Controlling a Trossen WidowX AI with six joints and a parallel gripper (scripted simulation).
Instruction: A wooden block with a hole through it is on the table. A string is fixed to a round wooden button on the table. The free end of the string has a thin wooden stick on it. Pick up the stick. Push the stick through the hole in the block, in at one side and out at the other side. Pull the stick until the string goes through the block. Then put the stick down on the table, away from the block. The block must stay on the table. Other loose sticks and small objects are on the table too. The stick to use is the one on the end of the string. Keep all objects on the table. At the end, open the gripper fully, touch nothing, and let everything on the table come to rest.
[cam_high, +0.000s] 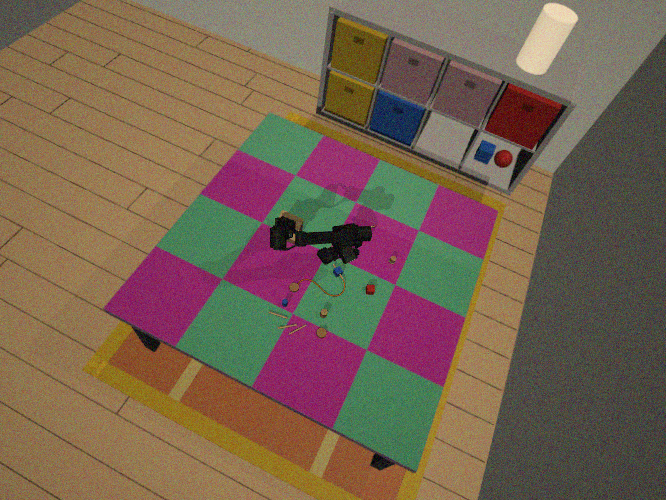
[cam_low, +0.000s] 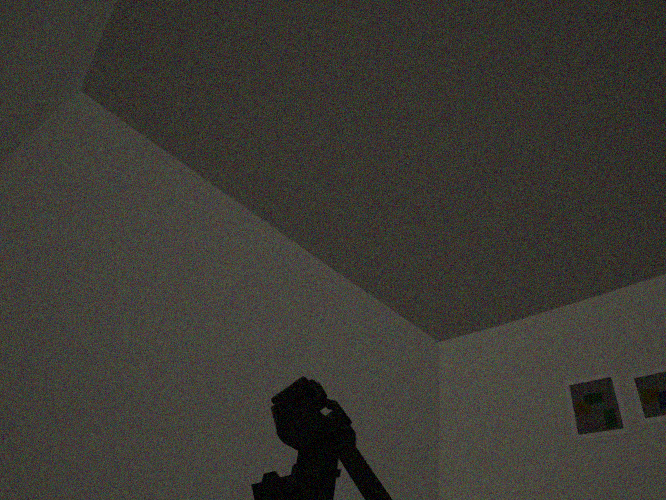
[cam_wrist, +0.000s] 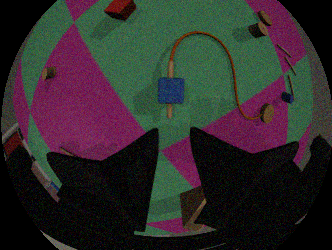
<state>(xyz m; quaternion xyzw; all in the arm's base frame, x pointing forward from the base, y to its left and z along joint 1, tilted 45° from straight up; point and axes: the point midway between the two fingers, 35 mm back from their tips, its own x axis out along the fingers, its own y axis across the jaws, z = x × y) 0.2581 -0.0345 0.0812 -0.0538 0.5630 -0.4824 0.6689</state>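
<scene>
My gripper tip is now 70 mm above the blue cube, 20 mm to the left of it and 20 mm short of it. Also, from my gripper tip: thin wooden stick 70 mm below, 30 mm ahead, 20 mm to the right; then round wooden button 150 mm to the right, 120 mm behind, 80 mm below; then red cube 170 mm ahead, 70 mm below, 40 mm to the right.
</scene>
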